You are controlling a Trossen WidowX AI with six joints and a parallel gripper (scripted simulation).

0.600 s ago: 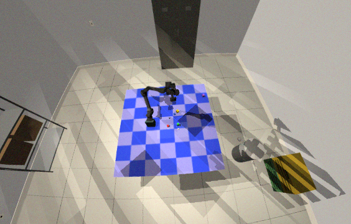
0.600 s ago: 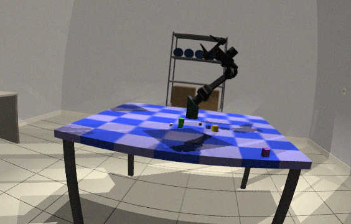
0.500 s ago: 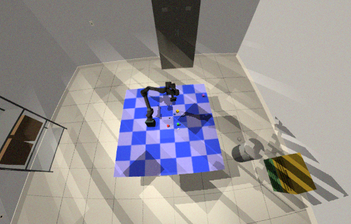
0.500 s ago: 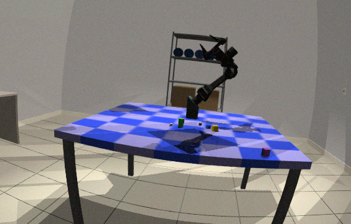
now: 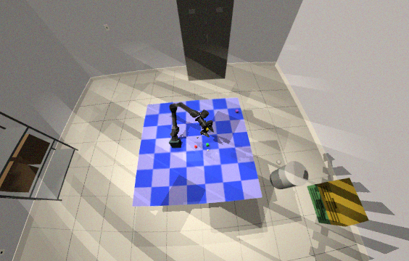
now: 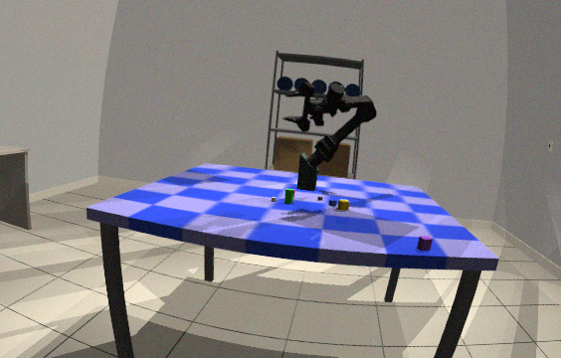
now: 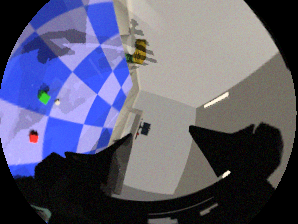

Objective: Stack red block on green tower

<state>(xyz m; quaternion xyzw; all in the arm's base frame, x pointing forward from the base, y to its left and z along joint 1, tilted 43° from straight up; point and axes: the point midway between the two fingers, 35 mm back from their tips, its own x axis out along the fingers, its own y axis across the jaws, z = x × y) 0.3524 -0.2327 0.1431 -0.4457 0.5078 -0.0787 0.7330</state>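
Right now the red block is 340 mm below my gripper tip, 170 mm behind it and 40 mm to the left of it. From my gripper tip the other things lie so: yellow block 330 mm below, 250 mm to the left, 20 mm behind; then purple block 480 mm to the left, 410 mm ahead, 340 mm below; then small blue block 340 mm below, 210 mm to the left, 60 mm behind.
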